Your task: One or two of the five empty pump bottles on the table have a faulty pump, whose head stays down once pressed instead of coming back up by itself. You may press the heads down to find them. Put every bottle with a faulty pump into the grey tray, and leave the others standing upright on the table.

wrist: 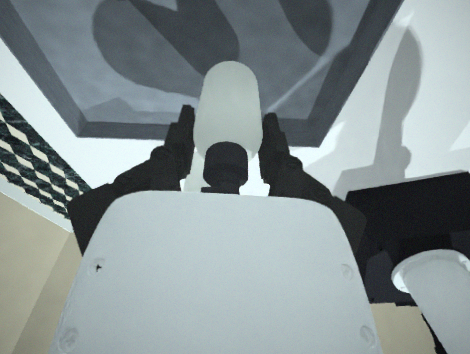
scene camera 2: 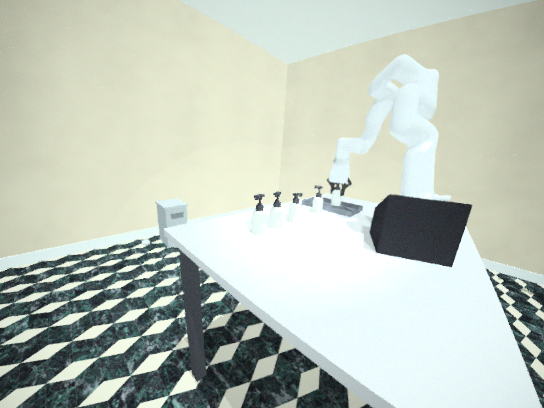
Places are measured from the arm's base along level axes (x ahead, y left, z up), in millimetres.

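Where they show: gripper, fingertip midpoint: point(wrist: 228, 125) point(scene camera 2: 336, 195); arm's base at its link origin: point(wrist: 427, 270) point(scene camera 2: 415, 206).
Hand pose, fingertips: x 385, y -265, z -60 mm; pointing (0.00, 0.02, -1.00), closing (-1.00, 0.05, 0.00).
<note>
Things, the pixels of their centre, and the offset from my fingertips. "spot": a spot on its surface instead. Level surfaces: height alone.
- white pump bottle at the middle of its body: point(wrist: 228, 135) point(scene camera 2: 336, 193) 0 mm ahead, 3 mm left, 8 mm up
- grey tray at a spot on its surface: point(wrist: 300, 132) point(scene camera 2: 346, 215) spot: 97 mm back, 70 mm left, 81 mm down
- white table at its surface level: 86 mm down
My gripper point(scene camera 2: 337, 190) point(wrist: 228, 125) is shut on a white pump bottle point(scene camera 2: 336, 198) point(wrist: 228, 95), which it holds upright. The bottle is low at the grey tray point(scene camera 2: 349, 211) point(wrist: 300, 132); whether its base touches the tray floor cannot be told. Its dark collar shows in the wrist view, and its head is hidden by the gripper. In the scene view, four white bottles with dark pump heads stand upright in a row on the table: one point(scene camera 2: 258, 221), a second point(scene camera 2: 276, 217), a third point(scene camera 2: 294, 212) and a fourth point(scene camera 2: 317, 204) nearest the tray. The third's head looks lower on its collar.
A large black box point(scene camera 2: 422, 231) stands on the white table point(scene camera 2: 370, 305), right of the bottles. Near my arm's base, a black block point(wrist: 410, 200) shows in the wrist view. A grey bin point(scene camera 2: 172, 216) stands beyond the table's far left corner.
</note>
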